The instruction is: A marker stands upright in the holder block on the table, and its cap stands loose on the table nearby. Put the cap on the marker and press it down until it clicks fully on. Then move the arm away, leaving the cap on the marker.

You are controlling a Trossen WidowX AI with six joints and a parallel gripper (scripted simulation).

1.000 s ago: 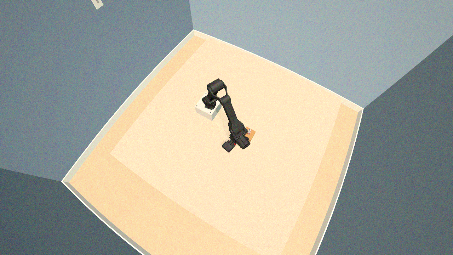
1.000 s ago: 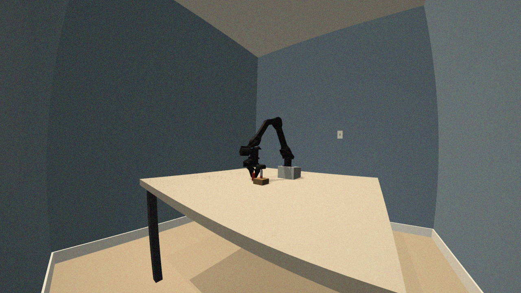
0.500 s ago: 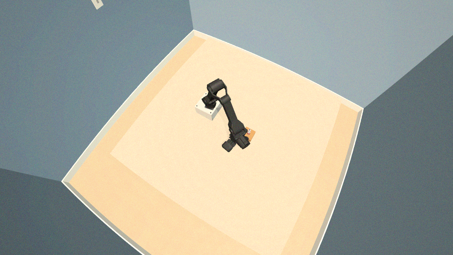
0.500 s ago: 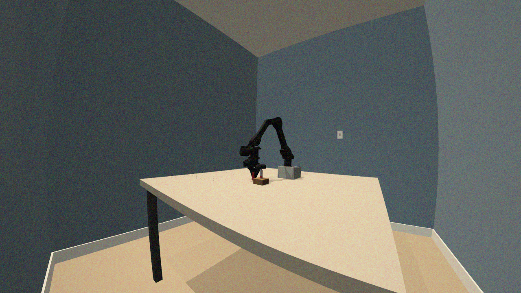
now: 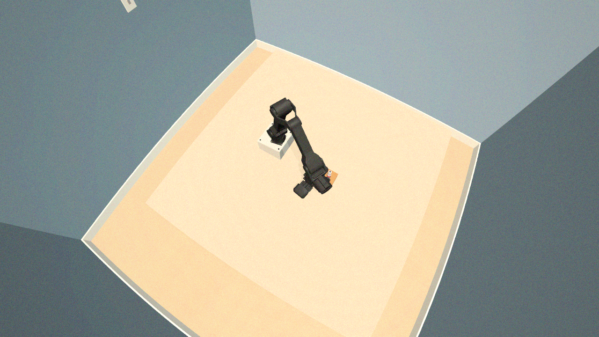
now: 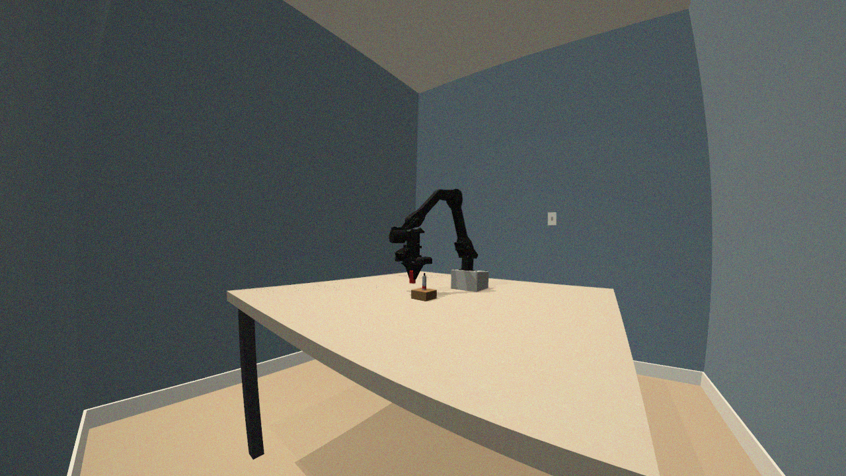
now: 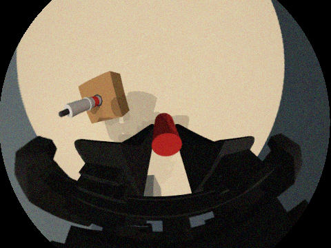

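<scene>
Now: gripper tip 7 cm short of the brown holder block, 9 cm to the right of it and 4 cm above it.
</scene>
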